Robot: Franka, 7 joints.
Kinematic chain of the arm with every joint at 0, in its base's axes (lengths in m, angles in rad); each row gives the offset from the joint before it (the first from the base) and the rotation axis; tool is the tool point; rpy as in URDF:
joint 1: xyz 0 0 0.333 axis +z
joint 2: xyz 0 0 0 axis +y
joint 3: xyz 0 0 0.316 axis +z
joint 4: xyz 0.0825 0 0 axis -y
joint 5: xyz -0.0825 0 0.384 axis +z
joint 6: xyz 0 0 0 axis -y
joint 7: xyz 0.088 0 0 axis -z
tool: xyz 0 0 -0.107 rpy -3.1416 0 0
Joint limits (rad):
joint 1: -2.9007..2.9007
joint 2: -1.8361..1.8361
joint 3: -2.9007..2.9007
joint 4: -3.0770..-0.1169
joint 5: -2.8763..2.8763
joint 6: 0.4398..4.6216
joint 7: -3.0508..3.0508
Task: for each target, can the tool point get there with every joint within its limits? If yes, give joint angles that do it. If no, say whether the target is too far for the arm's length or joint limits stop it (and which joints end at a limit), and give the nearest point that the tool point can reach.
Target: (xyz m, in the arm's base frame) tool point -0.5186 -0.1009 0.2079
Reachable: yes | joints -0.7290 -0.6727 -2.0612 -2.1629 -1.4254 1.7260 -2.5480
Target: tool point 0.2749 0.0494 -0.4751
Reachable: no: joint limits stop it (at a limit: joint 2) | nearest point 0.2756 0.0495 -0.3608 | short by 0.114 m
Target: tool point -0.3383 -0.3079 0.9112
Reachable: yes | joints 0.8569 -1.1289 0.5312 -0.9677 1.0433 4.0407 -0.7078
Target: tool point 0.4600 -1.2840 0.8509
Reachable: no: too far | nearest point 0.2705 -0.7550 0.6375 | short by 0.601 m
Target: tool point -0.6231 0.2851 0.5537
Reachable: yes | joints -1.3245 -0.9113 -1.8295 -1.6593 -0.4222 3.5977 -1.7163
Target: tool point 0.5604 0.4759 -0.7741
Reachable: no: too far | nearest point 0.3907 0.3318 -0.3088 | short by 0.516 m
